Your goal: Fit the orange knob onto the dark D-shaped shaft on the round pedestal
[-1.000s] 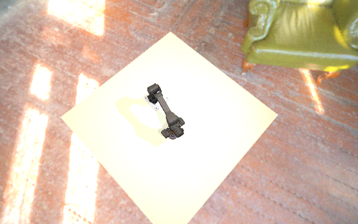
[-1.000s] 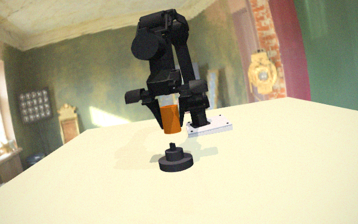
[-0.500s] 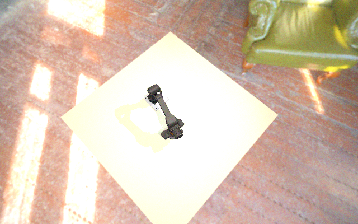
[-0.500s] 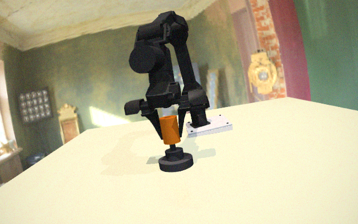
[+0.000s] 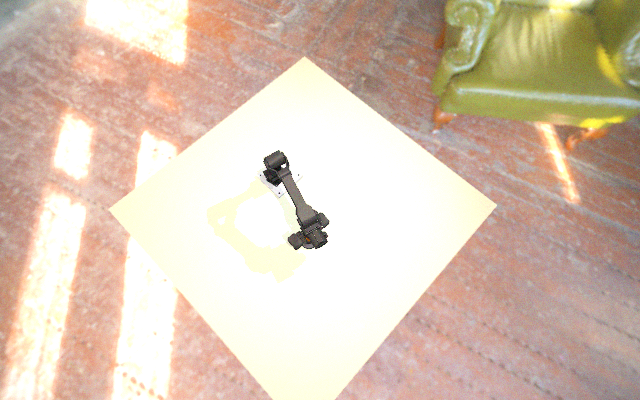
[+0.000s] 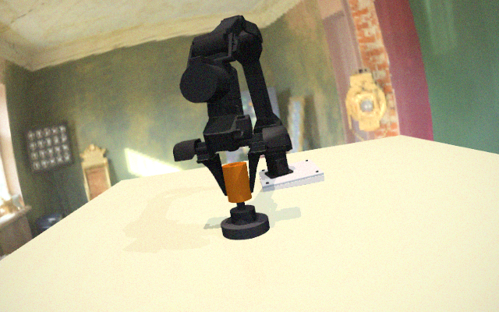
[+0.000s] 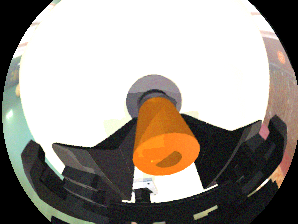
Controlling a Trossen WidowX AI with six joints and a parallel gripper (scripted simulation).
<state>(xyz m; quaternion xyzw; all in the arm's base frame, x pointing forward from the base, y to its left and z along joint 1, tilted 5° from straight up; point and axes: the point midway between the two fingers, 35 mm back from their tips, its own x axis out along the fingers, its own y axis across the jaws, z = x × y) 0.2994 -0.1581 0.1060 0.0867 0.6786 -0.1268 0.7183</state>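
The orange knob is 2 cm above my gripper tip. The rest, counted from my gripper tip: dark pedestal (4 cm below).
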